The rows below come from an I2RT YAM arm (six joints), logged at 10 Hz.
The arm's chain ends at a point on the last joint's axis. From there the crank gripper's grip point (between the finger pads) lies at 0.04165 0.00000 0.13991 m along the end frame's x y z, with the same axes.
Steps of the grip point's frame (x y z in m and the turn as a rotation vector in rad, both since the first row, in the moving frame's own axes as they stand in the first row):
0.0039 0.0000 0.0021 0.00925 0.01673 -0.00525
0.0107 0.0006 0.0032 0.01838 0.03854 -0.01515
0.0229 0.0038 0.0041 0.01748 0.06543 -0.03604
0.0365 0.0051 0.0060 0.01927 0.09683 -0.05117
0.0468 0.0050 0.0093 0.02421 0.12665 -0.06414
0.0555 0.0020 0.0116 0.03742 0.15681 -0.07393
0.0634 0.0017 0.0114 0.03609 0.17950 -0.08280
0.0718 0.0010 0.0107 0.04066 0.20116 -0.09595
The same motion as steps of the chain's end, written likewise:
0.0016 0.0015 0.0028 0.00925 0.01673 -0.00525
0.0054 0.0038 0.0049 0.01838 0.03854 -0.01515
0.0139 0.0079 0.0072 0.01748 0.06543 -0.03604
0.0233 0.0102 0.0107 0.01927 0.09683 -0.05117
0.0297 0.0115 0.0158 0.02421 0.12665 -0.06414
0.0345 0.0110 0.0200 0.03742 0.15681 -0.07393
0.0395 0.0110 0.0212 0.03609 0.17950 -0.08280
0.0452 0.0118 0.0220 0.04066 0.20116 -0.09595

